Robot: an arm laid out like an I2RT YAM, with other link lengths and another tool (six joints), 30 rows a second.
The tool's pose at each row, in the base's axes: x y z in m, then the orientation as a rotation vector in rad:
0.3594 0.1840 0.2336 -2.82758 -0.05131 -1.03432
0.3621 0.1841 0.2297 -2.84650 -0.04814 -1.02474
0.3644 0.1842 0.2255 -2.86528 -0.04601 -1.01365
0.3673 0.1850 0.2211 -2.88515 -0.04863 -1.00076
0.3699 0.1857 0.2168 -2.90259 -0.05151 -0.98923
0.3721 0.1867 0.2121 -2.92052 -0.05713 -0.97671
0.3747 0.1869 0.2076 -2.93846 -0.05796 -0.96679
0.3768 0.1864 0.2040 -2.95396 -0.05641 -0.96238
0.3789 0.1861 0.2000 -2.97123 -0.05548 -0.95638
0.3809 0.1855 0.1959 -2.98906 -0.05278 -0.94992
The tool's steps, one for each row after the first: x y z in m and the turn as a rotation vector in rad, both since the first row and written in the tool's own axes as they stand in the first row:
-0.0005 0.0005 0.0047 -0.01442 -0.01030 -0.00217
-0.0014 0.0011 0.0094 -0.02809 -0.02146 -0.00476
-0.0020 0.0010 0.0146 -0.04127 -0.03407 -0.01040
-0.0028 0.0010 0.0197 -0.05273 -0.04521 -0.01570
-0.0042 0.0007 0.0248 -0.06387 -0.05710 -0.02271
-0.0051 0.0012 0.0299 -0.07686 -0.06711 -0.02718
-0.0058 0.0022 0.0339 -0.08980 -0.07308 -0.03029
-0.0068 0.0031 0.0382 -0.10377 -0.08037 -0.03410
-0.0079 0.0043 0.0425 -0.11851 -0.08791 -0.03697

